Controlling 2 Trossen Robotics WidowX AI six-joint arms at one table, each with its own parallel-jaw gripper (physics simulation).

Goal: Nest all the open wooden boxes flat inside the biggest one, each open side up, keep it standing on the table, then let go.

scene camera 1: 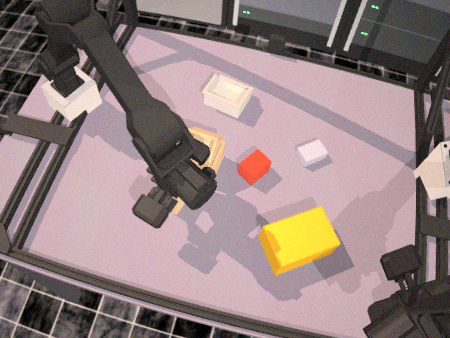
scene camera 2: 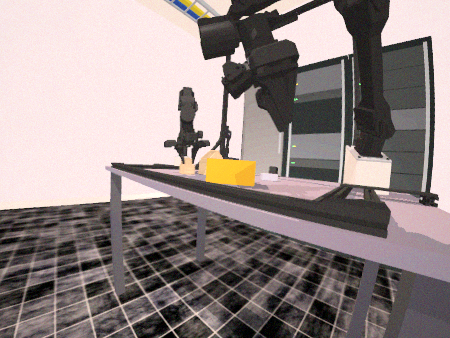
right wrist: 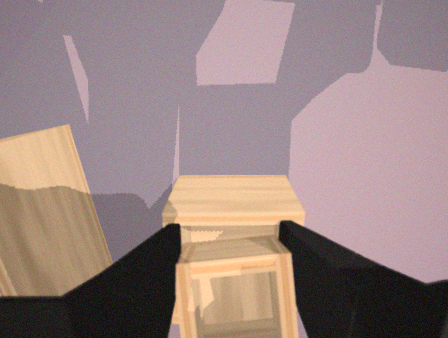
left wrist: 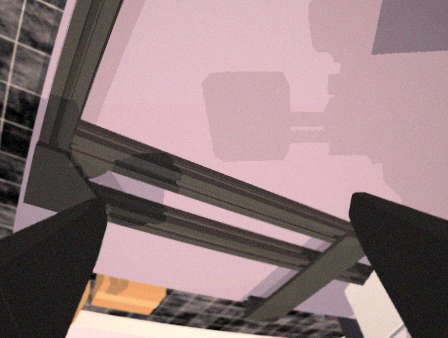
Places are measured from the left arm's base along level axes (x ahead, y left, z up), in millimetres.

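Where they show: left gripper, fingertip midpoint: [scene camera 2: 284, 128] [left wrist: 230, 207]; right gripper, fingertip midpoint: [scene camera 2: 188, 164] [right wrist: 230, 233]; left arm's base, link origin: [scene camera 2: 367, 152]; right arm's base, link origin: [scene camera 1: 67, 83].
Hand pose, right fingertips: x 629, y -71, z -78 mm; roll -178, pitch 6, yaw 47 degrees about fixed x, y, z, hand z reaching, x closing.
Observation:
Each offset is from my right fingertips to the top centre of the thing. "*": to the spot under its first point.
The biggest light wooden box @[67 mm back, 90 mm right, 22 mm up] [scene camera 1: 219, 157] [scene camera 2: 210, 162] [right wrist: 45, 220] stands on the table, partly hidden by the right arm in scene camera 1. Beside it, a smaller wooden box @[12 mm ahead, 11 mm right, 1 mm up] [right wrist: 233, 197] stands open side up. My right gripper [right wrist: 230, 233] [scene camera 2: 188, 159] is shut on the smallest wooden box @[* 5 mm ahead, 2 mm right, 1 mm up] [right wrist: 235, 245], whose open side faces the wrist camera. That box overlaps the opening of the smaller box and looks slightly tilted against it; how deep it sits is unclear. My left gripper [left wrist: 230, 207] is open and empty, high over the table's right end.
A yellow block @[226 mm back, 142 mm left, 25 mm up] [scene camera 1: 302, 240] [scene camera 2: 225, 172], a red block @[180 mm back, 50 mm right, 2 mm up] [scene camera 1: 254, 166] and a small white block @[327 mm back, 68 mm right, 16 mm down] [scene camera 1: 312, 152] [scene camera 2: 269, 177] lie to the right of the biggest box in scene camera 1. A cream open tray @[166 mm back, 267 mm right, 10 mm up] [scene camera 1: 227, 96] stands behind it. Dark rails [scene camera 1: 150, 298] border the table.

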